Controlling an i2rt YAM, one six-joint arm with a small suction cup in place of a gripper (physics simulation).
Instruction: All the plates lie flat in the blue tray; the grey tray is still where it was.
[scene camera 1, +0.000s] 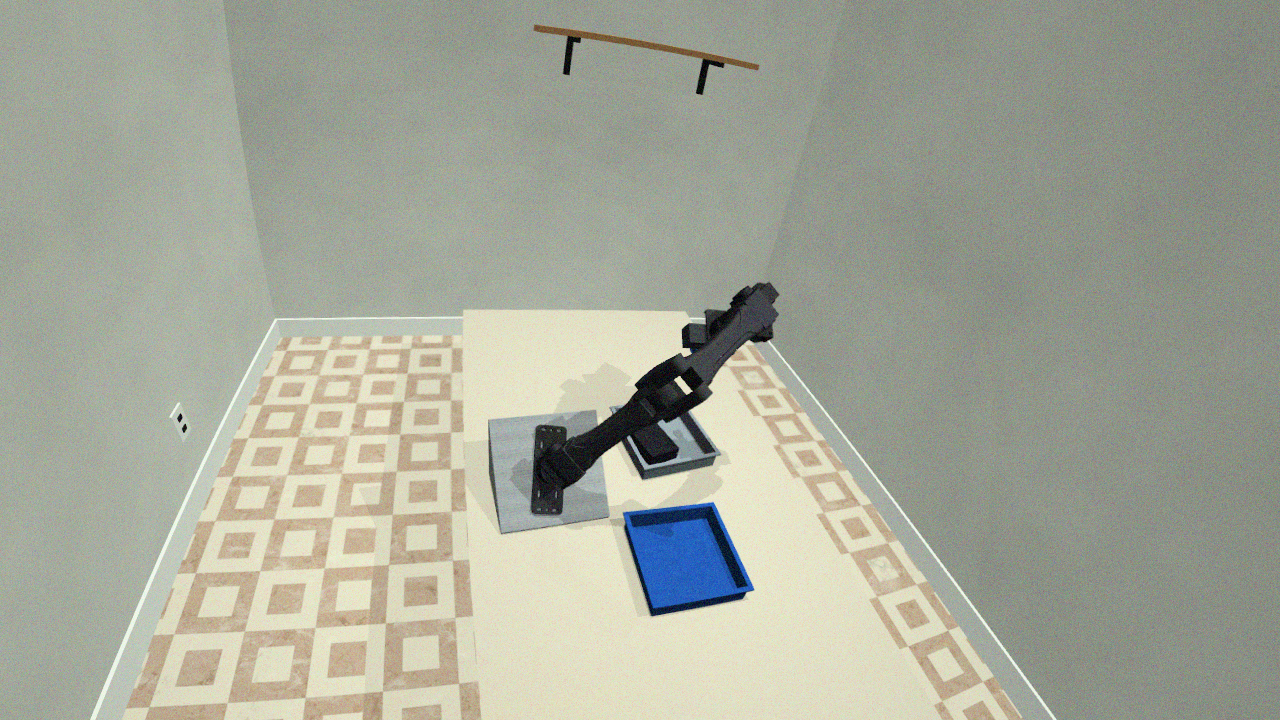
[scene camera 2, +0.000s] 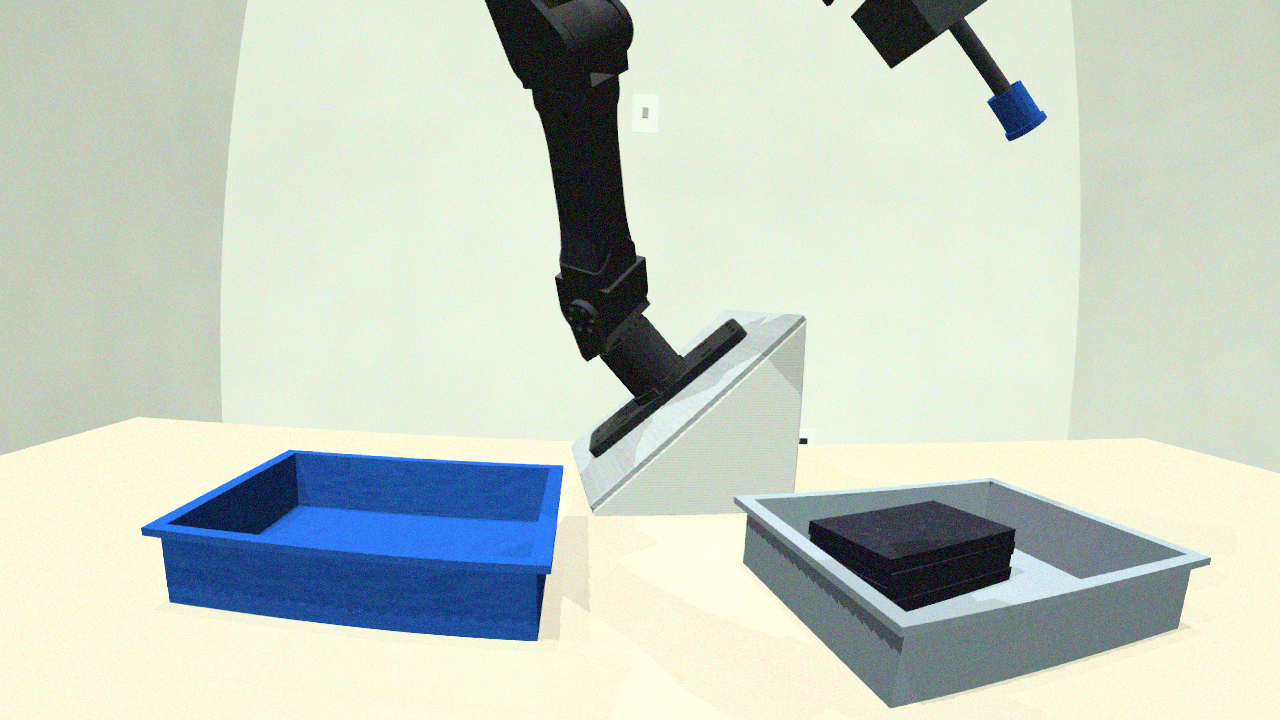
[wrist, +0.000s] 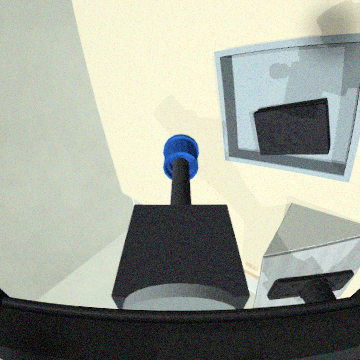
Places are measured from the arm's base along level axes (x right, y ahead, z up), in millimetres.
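Where they show: hand at its tool point: (scene camera 1: 695, 349) (scene camera 2: 1027, 128) (wrist: 180, 150); arm's base at its link origin: (scene camera 1: 548, 469) (scene camera 2: 668, 390) (wrist: 310, 282).
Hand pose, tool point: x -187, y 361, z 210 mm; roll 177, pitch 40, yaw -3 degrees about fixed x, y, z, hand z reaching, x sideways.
Each offset is from my tool point to the top centre of the thing.
Black square plates @(dz -264, dx +32, dy -67 mm) (scene camera 1: 657, 444) (scene camera 2: 913, 546) (wrist: 293, 128) lie flat in a stack in the grey tray @(dz -255, dx +13, dy -31 mm) (scene camera 1: 682, 466) (scene camera 2: 1042, 620) (wrist: 229, 110), toward its left side in scene camera 2; their edges are slightly offset. The blue tray @(dz -255, dx +400, dy -81 mm) (scene camera 1: 687, 564) (scene camera 2: 349, 582) stands on the table with no plates in it; it does not show in the wrist view. My gripper, a blue suction cup (scene camera 2: 1025, 134) (wrist: 181, 145), is open with nothing on it. It is tilted and hangs high above the table, beyond the grey tray in scene camera 2. The arm almost wholly hides it in scene camera 1.
The arm stands on a grey wedge-shaped base (scene camera 1: 582, 501) (scene camera 2: 716, 456) (wrist: 315, 225) behind the two trays in scene camera 2. A gap of table separates the trays. A wooden shelf (scene camera 1: 644, 45) is high on the far wall.
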